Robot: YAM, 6 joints.
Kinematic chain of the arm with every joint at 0, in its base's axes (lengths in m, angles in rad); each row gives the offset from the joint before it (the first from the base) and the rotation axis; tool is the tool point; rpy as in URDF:
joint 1: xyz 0 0 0.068 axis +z
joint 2: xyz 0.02 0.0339 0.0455 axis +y
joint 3: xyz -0.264 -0.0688 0 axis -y
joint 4: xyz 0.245 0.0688 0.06 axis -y
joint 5: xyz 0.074 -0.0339 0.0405 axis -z
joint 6: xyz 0.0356 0 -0.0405 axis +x
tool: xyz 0 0 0 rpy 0 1.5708 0
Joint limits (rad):
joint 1: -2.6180..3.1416
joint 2: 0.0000..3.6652
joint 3: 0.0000..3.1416
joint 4: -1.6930..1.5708
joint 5: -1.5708..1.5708
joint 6: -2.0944..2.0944
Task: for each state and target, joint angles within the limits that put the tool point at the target. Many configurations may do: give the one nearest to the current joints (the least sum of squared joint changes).
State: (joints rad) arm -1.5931 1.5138 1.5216 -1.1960 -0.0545 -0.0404
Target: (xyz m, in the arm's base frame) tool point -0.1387 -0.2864 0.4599
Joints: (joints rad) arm -2.0225 1.5621 1.9197 -0.9320 -0.0064 -0.0404
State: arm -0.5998 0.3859 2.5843 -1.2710 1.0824 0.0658
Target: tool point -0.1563 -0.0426 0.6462
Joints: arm 0.0788 1.0064 2.7134 -0.7664 1.0109 0.0658
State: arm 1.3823 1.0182 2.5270 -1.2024 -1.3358 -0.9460
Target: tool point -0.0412 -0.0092 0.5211
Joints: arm 1.1824 0.8383 1.9381 -1.5294 -1.3388 -0.9460
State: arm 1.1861 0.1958 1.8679 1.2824 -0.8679 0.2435
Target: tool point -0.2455 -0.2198 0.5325
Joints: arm 0.8117 0.4702 1.9151 1.1721 -0.8528 0.2435
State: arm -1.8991 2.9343 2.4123 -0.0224 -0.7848 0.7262
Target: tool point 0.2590 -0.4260 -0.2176
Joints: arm -1.0749 3.3738 2.3201 -0.0152 -0.7818 0.7262
